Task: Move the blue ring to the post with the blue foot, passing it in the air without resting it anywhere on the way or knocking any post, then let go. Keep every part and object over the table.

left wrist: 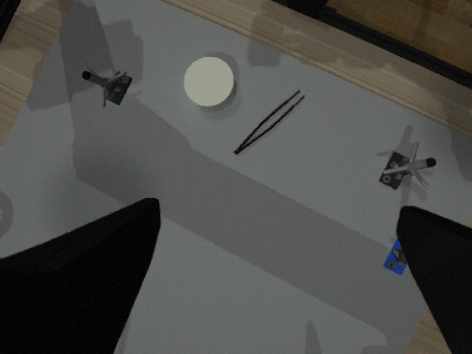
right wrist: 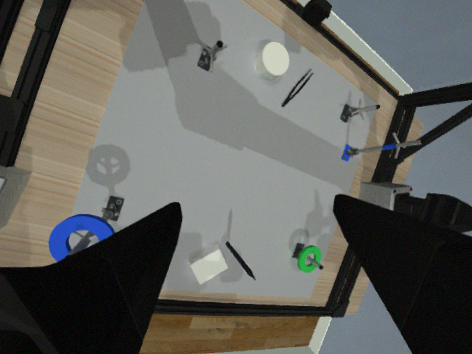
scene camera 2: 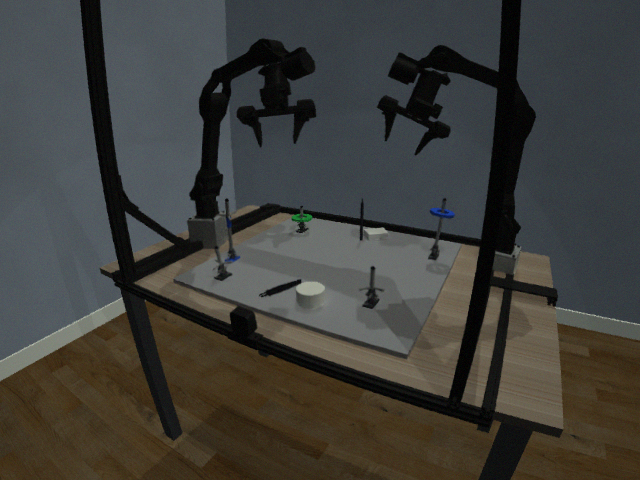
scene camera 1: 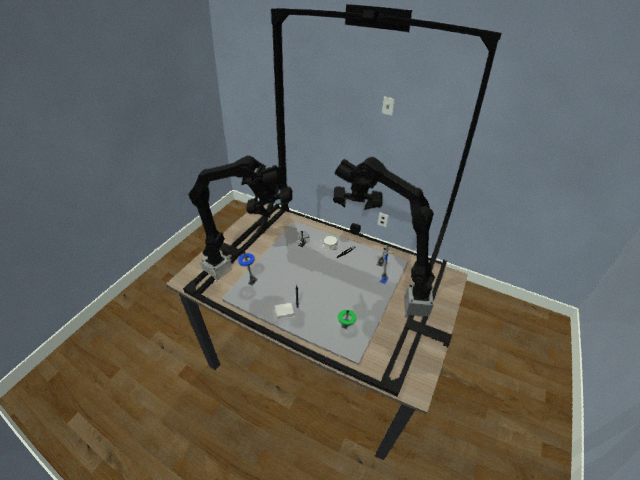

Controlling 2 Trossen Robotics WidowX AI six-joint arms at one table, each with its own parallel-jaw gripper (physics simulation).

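Seen in the pictures: left gripper, fingertip midpoint: (left wrist: 278,215) (scene camera 2: 277,145) (scene camera 1: 354,207); right gripper, fingertip midpoint: (right wrist: 257,206) (scene camera 2: 400,148) (scene camera 1: 279,214); left arm's base, origin of the base link: (right wrist: 400,204) (scene camera 2: 207,215) (scene camera 1: 420,294); right arm's base, origin of the base link: (scene camera 2: 502,248) (scene camera 1: 215,260).
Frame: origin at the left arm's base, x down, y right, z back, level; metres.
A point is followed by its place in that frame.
The blue ring (scene camera 1: 246,264) @(x -0.054, y 0.004, z -0.724 m) (scene camera 2: 448,214) @(x -0.054, y 0.057, z -0.748 m) (right wrist: 59,241) @(x -0.053, y 0.041, z -0.758 m) sits around the upper part of a tall grey post (scene camera 1: 251,273) @(x 0.032, y 0.037, z -0.722 m) (scene camera 2: 438,233) @(x 0.010, y 0.041, z -0.729 m) with a dark foot. The post with the blue foot (scene camera 1: 385,267) @(x 0.013, y 0.149, z -0.145 m) (scene camera 2: 229,240) @(x 0.018, y 0.157, z -0.144 m) (right wrist: 370,149) @(x 0.008, y 0.154, z -0.150 m) stands upright at the opposite side, with no ring around it; part of its foot shows in the left wrist view. My left gripper (scene camera 1: 355,206) @(x -0.252, y 0.199, z -0.309 m) (scene camera 2: 278,144) @(x -0.252, y 0.199, z -0.309 m) (left wrist: 278,215) @(x -0.252, y 0.199, z -0.309 m) is open and empty, high above the mat. My right gripper (scene camera 1: 268,209) @(x -0.240, y 0.123, z -0.601 m) (scene camera 2: 401,147) @(x -0.240, y 0.123, z -0.601 m) (right wrist: 257,206) @(x -0.240, y 0.123, z -0.601 m) is open and empty, also high and apart from the blue ring.
A green ring (scene camera 1: 340,320) @(x 0.036, y -0.146, z -0.315 m) (right wrist: 304,265) @(x 0.035, y -0.139, z -0.309 m) is around a short post. Short pronged posts (scene camera 2: 372,281) @(x 0.029, y 0.323, z -0.547 m) (scene camera 2: 219,259) @(x 0.031, y 0.257, z -0.155 m) stand near the white cylinder (scene camera 1: 330,242) @(x 0.050, y 0.318, z -0.408 m) and blue-foot post. Tweezers (scene camera 1: 345,252) @(x 0.078, y 0.282, z -0.330 m), a white block (scene camera 1: 283,310) @(x 0.065, y -0.112, z -0.548 m) and an upright black pen (scene camera 1: 297,296) @(x 0.013, y -0.072, z -0.497 m) are on the mat.
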